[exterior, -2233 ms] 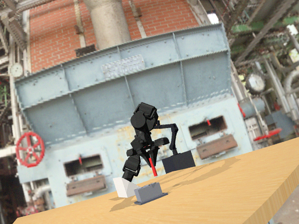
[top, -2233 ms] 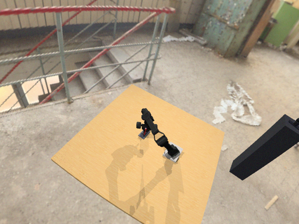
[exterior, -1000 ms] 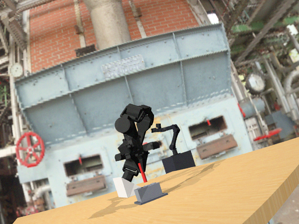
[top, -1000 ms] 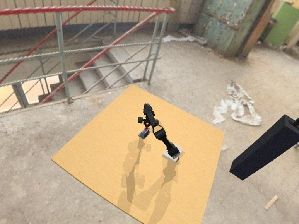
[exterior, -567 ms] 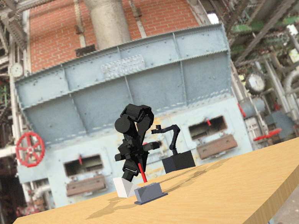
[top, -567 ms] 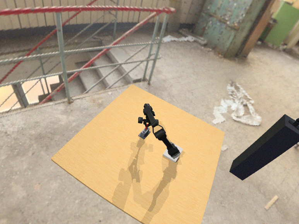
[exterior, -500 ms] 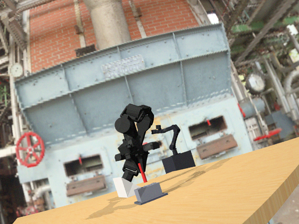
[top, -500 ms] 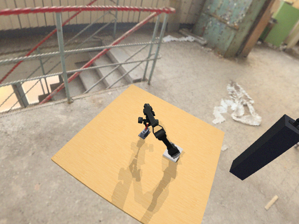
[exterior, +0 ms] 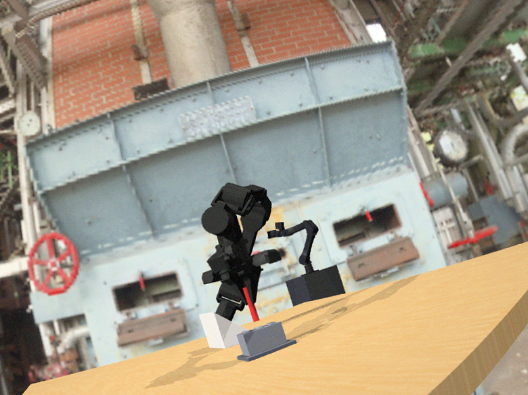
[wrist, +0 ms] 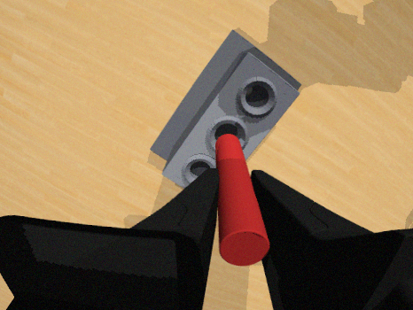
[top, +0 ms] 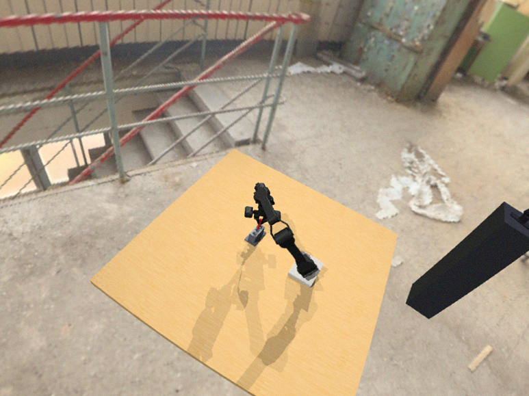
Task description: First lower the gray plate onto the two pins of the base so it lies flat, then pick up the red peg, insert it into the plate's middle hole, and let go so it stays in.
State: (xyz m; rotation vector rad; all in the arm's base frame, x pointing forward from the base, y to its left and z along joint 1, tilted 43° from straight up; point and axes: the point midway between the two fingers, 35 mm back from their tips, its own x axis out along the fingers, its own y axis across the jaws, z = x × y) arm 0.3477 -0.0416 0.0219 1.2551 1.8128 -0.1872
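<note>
Now: gripper tip 70 mm above the gray plate. Also, from my gripper tip: red peg right at my gripper tip; dark flat base 110 mm below.
</note>
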